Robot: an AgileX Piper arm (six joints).
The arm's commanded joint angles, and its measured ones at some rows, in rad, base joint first. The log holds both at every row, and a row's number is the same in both.
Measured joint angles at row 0:
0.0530 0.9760 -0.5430 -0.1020 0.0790 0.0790
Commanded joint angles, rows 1 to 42:
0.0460 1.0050 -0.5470 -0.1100 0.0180 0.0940
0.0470 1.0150 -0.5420 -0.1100 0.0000 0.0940
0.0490 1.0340 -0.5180 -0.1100 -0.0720 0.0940
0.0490 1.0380 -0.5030 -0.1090 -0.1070 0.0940
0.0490 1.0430 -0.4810 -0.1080 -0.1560 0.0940
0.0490 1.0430 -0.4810 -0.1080 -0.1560 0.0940
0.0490 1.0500 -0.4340 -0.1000 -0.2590 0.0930
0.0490 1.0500 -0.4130 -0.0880 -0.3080 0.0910
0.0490 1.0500 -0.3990 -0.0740 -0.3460 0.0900
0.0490 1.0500 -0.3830 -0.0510 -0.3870 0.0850
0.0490 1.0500 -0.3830 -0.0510 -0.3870 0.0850
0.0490 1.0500 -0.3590 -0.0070 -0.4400 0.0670
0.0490 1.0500 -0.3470 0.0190 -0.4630 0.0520
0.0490 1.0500 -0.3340 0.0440 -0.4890 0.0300
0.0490 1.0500 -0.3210 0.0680 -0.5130 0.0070
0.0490 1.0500 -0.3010 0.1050 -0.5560 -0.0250
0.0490 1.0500 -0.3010 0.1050 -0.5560 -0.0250
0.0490 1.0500 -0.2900 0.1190 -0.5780 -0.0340
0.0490 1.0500 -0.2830 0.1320 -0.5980 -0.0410
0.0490 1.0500 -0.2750 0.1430 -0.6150 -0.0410
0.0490 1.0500 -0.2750 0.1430 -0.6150 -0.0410
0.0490 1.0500 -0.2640 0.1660 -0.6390 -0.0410
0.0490 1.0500 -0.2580 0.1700 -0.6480 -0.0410
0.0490 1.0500 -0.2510 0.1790 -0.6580 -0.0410
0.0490 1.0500 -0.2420 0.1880 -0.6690 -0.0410
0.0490 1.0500 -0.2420 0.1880 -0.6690 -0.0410
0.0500 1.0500 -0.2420 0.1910 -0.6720 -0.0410
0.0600 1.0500 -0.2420 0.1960 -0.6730 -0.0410
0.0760 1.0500 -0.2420 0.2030 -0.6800 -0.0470
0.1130 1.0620 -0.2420 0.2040 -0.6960 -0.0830
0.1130 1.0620 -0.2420 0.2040 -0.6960 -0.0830
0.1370 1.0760 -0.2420 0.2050 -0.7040 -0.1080
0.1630 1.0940 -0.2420 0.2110 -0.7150 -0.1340
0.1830 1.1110 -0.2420 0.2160 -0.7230 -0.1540
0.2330 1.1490 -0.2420 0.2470 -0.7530 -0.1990
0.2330 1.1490 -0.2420 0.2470 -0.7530 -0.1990
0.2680 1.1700 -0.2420 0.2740 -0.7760 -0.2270
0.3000 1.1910 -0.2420 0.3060 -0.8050 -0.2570
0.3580 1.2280 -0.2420 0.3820 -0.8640 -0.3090
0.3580 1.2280 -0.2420 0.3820 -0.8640 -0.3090
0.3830 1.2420 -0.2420 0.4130 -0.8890 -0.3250
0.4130 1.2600 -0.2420 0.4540 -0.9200 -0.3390
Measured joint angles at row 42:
0.3490 1.2230 -0.2400 0.3570 -0.8270 -0.2740
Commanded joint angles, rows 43 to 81:
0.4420 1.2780 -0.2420 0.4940 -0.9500 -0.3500
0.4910 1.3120 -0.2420 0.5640 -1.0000 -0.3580
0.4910 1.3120 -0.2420 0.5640 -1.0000 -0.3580
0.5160 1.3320 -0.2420 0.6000 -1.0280 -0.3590
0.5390 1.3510 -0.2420 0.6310 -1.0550 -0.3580
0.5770 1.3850 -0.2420 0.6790 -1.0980 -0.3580
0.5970 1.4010 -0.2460 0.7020 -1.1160 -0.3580
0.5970 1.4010 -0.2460 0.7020 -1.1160 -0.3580
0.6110 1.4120 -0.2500 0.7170 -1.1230 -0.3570
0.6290 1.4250 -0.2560 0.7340 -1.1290 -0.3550
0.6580 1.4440 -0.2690 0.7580 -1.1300 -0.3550
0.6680 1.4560 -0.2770 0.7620 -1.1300 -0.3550
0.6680 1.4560 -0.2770 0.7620 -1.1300 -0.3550
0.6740 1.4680 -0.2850 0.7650 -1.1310 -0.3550
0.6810 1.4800 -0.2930 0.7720 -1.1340 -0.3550
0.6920 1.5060 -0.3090 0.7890 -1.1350 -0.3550
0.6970 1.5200 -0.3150 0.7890 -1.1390 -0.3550
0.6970 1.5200 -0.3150 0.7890 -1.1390 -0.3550
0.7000 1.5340 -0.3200 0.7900 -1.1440 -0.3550
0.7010 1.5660 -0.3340 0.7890 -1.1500 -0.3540
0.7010 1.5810 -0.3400 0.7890 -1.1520 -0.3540
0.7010 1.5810 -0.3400 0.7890 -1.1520 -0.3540
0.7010 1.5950 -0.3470 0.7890 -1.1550 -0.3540
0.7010 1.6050 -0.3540 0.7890 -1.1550 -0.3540
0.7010 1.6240 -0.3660 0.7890 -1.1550 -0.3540
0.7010 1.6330 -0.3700 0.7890 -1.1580 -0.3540
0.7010 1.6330 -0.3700 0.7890 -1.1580 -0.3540
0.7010 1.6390 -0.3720 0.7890 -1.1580 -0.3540
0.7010 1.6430 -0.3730 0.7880 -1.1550 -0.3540
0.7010 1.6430 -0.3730 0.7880 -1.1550 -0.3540
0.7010 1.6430 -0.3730 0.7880 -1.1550 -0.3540
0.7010 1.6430 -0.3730 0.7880 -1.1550 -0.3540
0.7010 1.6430 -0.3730 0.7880 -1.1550 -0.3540
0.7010 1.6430 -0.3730 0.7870 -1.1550 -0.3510
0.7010 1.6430 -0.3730 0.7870 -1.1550 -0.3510
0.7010 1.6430 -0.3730 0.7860 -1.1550 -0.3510
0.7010 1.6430 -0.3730 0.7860 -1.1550 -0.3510
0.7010 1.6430 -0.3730 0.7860 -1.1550 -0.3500
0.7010 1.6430 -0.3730 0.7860 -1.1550 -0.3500
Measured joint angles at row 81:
0.6970 1.6460 -0.3620 0.7900 -1.1450 -0.3460
